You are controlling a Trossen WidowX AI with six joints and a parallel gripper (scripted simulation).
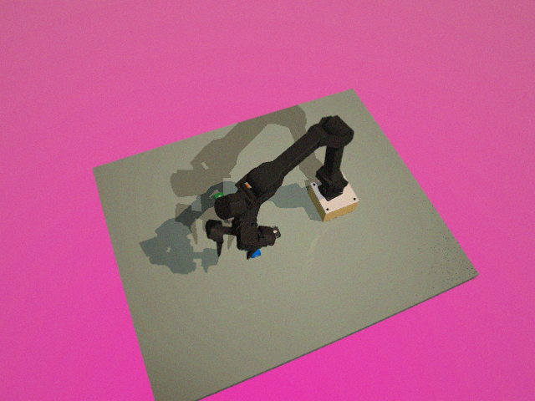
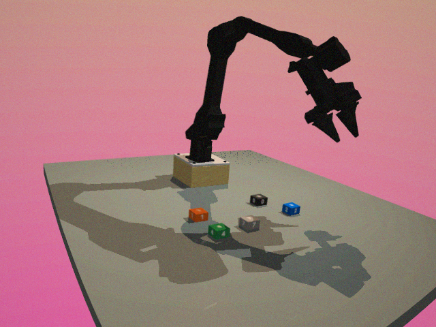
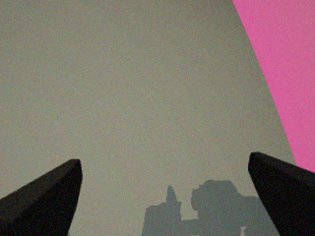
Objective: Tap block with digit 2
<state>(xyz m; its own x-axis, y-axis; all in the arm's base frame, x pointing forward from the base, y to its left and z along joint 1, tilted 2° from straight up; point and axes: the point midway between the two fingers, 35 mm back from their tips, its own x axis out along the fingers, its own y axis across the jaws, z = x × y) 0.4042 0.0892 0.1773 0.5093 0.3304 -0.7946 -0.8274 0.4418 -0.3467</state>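
Right now my gripper tip is 100 mm past the blue block, 60 mm to the left of it and 190 mm above it. Round my gripper tip: black block 190 mm behind, 80 mm to the right, 190 mm below; green block 100 mm behind, 300 mm to the right, 190 mm below; grey block 100 mm behind, 210 mm to the right, 190 mm below.
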